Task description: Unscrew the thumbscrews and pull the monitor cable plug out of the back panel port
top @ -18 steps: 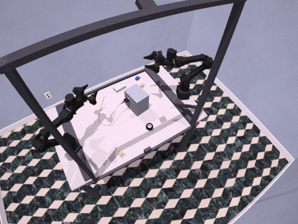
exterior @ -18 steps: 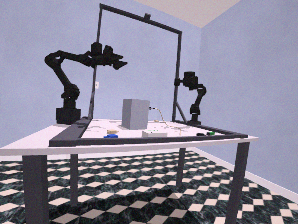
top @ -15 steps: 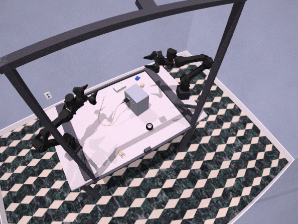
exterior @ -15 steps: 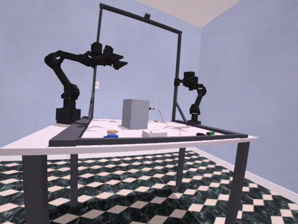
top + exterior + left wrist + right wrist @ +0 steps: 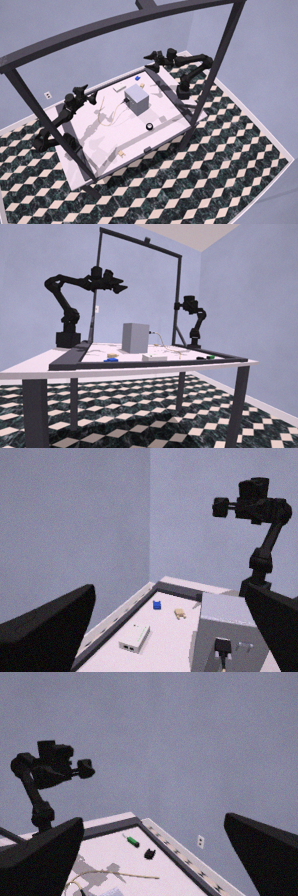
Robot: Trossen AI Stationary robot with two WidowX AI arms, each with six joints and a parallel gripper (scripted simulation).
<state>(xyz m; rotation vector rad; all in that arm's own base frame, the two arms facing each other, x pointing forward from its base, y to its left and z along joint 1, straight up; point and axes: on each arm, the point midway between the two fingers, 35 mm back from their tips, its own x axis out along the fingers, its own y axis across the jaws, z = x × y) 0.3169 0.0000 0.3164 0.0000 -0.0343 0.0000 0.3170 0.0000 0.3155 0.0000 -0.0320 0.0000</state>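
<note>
Right now the grey box is 33 cm to the right of my left hand, 27 cm below it and 4 cm behind it.
</note>
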